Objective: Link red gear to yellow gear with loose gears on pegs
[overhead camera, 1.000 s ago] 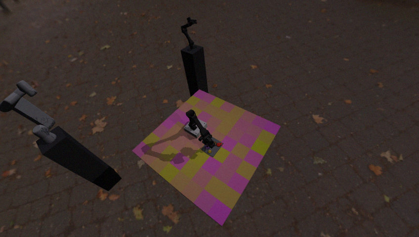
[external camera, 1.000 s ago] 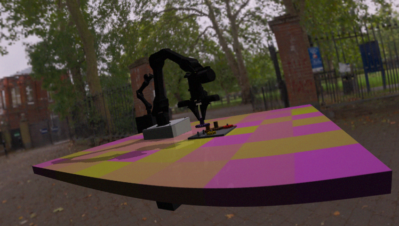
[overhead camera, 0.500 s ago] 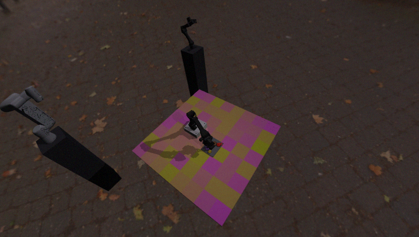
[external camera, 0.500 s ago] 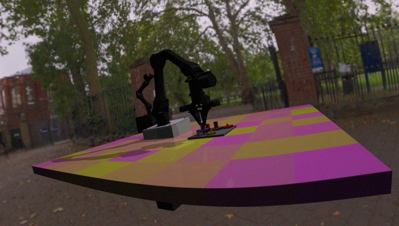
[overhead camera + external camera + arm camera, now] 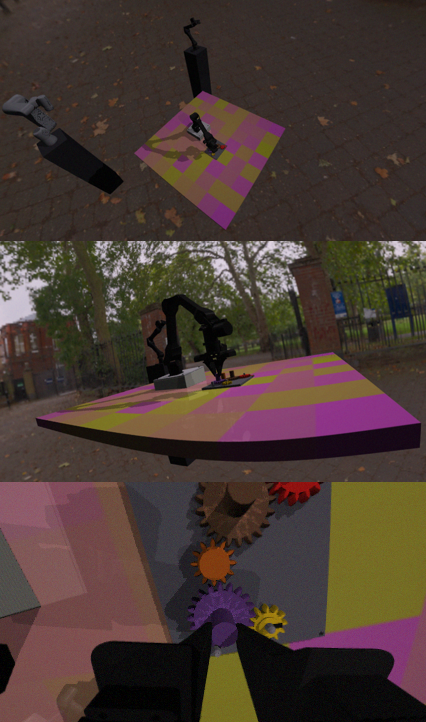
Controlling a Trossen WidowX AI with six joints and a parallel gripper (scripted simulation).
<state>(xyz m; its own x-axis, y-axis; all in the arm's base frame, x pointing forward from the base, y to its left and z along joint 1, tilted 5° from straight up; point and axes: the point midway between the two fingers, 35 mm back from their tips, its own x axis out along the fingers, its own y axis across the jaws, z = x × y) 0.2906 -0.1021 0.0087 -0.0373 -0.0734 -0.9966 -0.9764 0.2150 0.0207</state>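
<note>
Right now the orange gear is 50 mm to the left of my gripper tip and 20 mm below it. Round my gripper tip: purple gear: 10 mm below; brown gear: 30 mm ahead, 90 mm to the left, 20 mm below; red gear: 80 mm ahead, 110 mm to the left, 30 mm below.
</note>
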